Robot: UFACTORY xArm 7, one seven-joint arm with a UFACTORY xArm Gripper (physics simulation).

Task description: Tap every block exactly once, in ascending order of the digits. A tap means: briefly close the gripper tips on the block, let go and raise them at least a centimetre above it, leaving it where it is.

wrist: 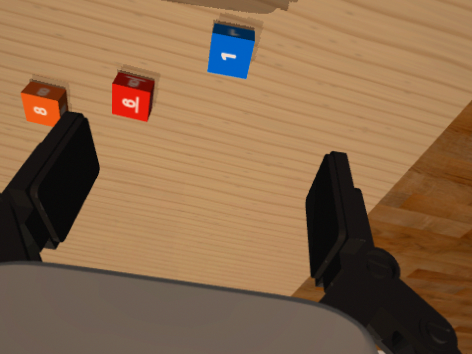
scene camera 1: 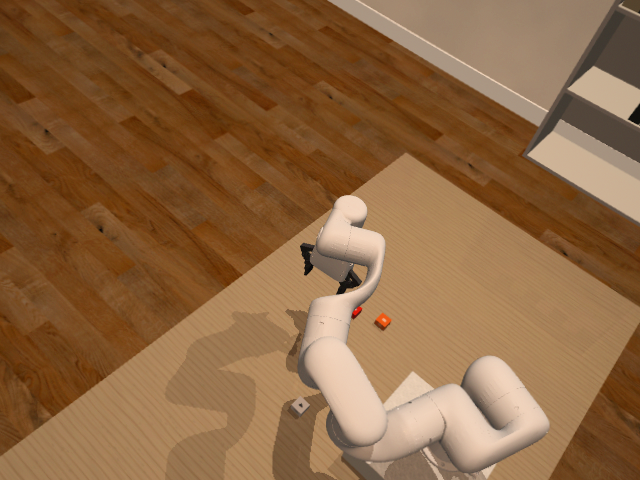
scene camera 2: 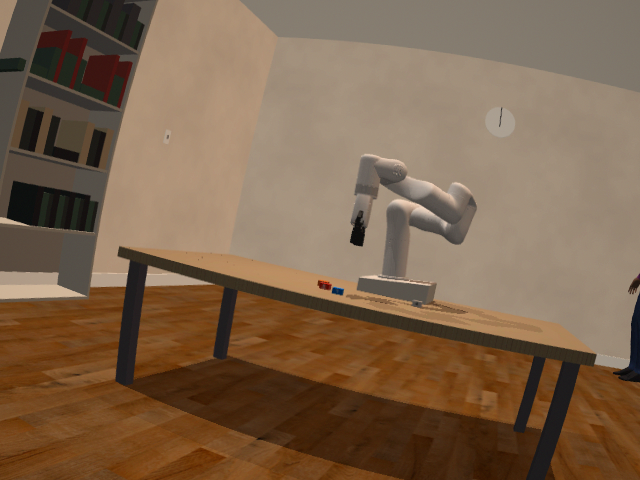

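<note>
My gripper (scene camera 1: 323, 283) (scene camera 2: 357, 244) (wrist: 205, 158) is open and empty, high above the table. A blue block (scene camera 2: 337, 291) (wrist: 230, 56) with digit 1 lies at the upper middle of the wrist view; the arm hides it in scene camera 1. A red block (scene camera 1: 356, 312) (scene camera 2: 325, 286) (wrist: 131, 103) with an underlined 6 is left of it in the wrist view, partly hidden in scene camera 1. An orange block (scene camera 1: 383, 321) (wrist: 41, 109) with digit 8 is farther left, behind the left finger's tip. A light grey block (scene camera 1: 300, 406) (scene camera 2: 417, 303) sits apart, its digit unreadable.
The wooden table (scene camera 1: 439, 206) (scene camera 2: 248, 273) carries the arm's white base (scene camera 2: 382, 289). The grey block is near the arm's lower links in scene camera 1. A table edge runs along the right of the wrist view. A bookshelf (scene camera 2: 114, 149) stands beyond the table.
</note>
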